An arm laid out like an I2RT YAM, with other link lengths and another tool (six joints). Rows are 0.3 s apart.
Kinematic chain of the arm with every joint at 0, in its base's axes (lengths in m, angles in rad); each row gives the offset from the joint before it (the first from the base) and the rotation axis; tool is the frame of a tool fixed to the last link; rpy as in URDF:
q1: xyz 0 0 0.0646 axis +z
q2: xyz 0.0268 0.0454 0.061 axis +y
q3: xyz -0.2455 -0.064 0 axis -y
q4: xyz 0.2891 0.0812 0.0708 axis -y
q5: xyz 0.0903 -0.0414 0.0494 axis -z
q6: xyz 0.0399 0 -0.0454 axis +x
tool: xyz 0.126 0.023 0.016 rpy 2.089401 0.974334 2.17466
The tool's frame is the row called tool.
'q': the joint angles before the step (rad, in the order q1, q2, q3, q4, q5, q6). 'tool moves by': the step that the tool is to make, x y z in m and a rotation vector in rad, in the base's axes. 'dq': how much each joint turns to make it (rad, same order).
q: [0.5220 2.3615 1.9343 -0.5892 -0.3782 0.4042]
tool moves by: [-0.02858 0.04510 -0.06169 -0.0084 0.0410 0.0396]
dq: [0.0870 0.1225 0.0000 0.1022 0.0118 0.0518]
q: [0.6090 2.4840 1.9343 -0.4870 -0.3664 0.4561]
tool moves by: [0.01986 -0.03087 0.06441 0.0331 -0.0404 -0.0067]
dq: [-0.0667 -0.1198 0.0019 -0.0893 -0.0363 -0.0519]
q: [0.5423 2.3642 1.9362 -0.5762 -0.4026 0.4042]
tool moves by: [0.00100 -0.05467 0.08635 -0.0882 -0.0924 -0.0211]
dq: [-0.0607 -0.2026 0.0000 -0.2026 0.0819 -0.1057]
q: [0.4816 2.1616 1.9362 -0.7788 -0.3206 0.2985]
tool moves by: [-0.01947 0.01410 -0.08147 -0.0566 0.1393 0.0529]
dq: [0.0286 0.1370 -0.0026 -0.0146 -0.0260 -0.0145]
